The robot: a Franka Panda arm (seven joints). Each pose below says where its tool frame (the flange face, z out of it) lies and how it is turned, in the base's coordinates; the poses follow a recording.
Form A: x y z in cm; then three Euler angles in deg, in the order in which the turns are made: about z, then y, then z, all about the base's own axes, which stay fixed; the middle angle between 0 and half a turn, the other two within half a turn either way.
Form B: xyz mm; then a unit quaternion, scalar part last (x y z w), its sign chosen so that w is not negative. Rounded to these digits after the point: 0 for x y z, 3 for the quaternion.
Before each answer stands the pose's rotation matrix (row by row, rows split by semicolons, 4 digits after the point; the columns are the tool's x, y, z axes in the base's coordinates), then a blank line. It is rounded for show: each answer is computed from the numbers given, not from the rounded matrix.
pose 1, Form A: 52.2, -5.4, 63.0, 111.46, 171.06, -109.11
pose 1, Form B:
0.7611 -0.6467 -0.0509; -0.6462 -0.7489 -0.1468; 0.0569 0.1446 -0.9879

522, -54, 630, 0.935, -0.346, 0.002, 0.078
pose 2, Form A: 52.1, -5.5, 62.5, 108.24, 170.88, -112.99
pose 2, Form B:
0.7536 -0.6544 -0.0619; -0.6554 -0.7410 -0.1459; 0.0496 0.1505 -0.9874

521, -55, 625, 0.933, -0.351, -0.003, 0.079
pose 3, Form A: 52.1, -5.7, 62.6, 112.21, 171.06, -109.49
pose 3, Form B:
0.7482 -0.6615 -0.0518; -0.6609 -0.7360 -0.1465; 0.0587 0.1439 -0.9879

521, -57, 626, 0.932, -0.355, 0.002, 0.078
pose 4, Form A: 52.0, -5.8, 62.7, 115.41, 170.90, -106.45
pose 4, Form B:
0.7463 -0.6641 -0.0448; -0.6621 -0.7339 -0.1517; 0.0679 0.1429 -0.9874

520, -58, 627, 0.931, -0.356, 0.006, 0.079
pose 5, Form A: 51.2, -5.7, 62.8, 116.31, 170.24, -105.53
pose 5, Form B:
0.7467 -0.6636 -0.0454; -0.6609 -0.7325 -0.1633; 0.0751 0.1520 -0.9855

512, -57, 628, 0.931, -0.356, 0.008, 0.085
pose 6, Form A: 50.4, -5.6, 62.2, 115.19, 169.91, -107.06
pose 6, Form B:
0.7421 -0.6683 -0.0514; -0.6661 -0.7268 -0.1675; 0.0746 0.1585 -0.9845

504, -56, 622, 0.929, -0.359, 0.006, 0.088
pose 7, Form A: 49.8, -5.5, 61.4, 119.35, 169.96, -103.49
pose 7, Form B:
0.7350 -0.6768 -0.0407; -0.6727 -0.7203 -0.1695; 0.0854 0.1520 -0.9847

498, -55, 614, 0.927, -0.364, 0.012, 0.087
